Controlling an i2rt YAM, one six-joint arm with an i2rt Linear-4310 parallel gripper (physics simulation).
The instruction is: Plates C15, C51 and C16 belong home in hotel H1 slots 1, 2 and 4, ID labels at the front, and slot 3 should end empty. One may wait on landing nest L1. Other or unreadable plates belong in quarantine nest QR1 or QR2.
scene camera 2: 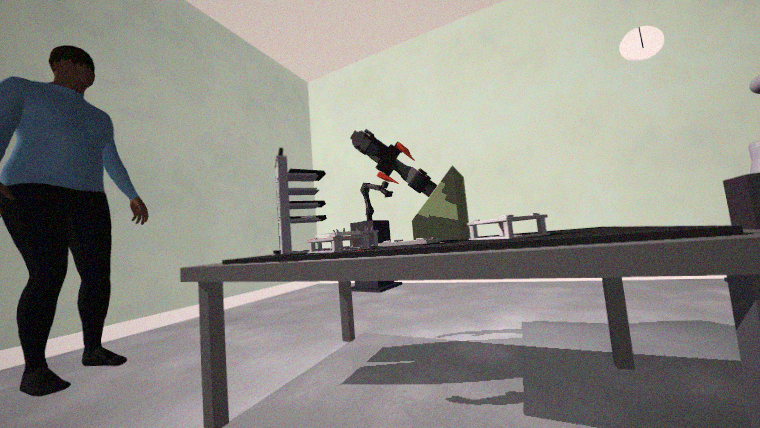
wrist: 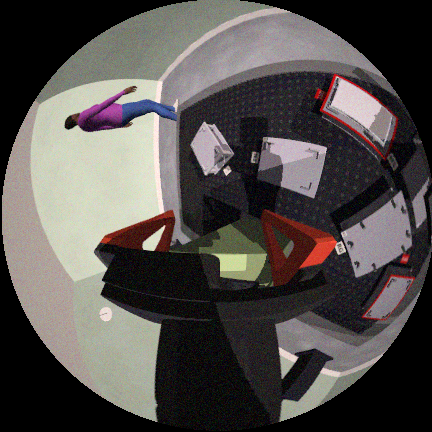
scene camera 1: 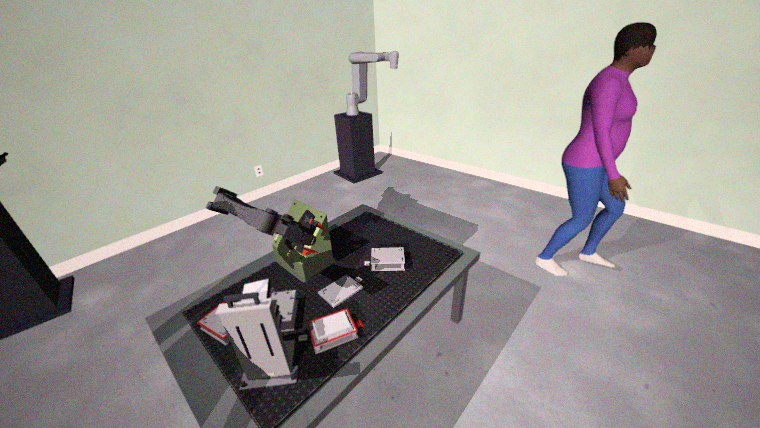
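Observation:
My gripper is open, its red fingers wide apart with nothing between them, raised above the table by the green base. Hotel H1 stands upright at the table end, away from the gripper. In scene camera 2 it has four levels; the second from the top looks paler and shorter than the dark others. A pale slab shows behind its top. Plate IDs are unreadable. One red-edged nest has a bright white top; I cannot tell if it is a plate. Another red-edged nest shows bare corner brackets.
A low grey nest and a raised grey stand are on the black mat. A board tagged RG lies near the hotel. The green base carries the arm. People stand beyond the table.

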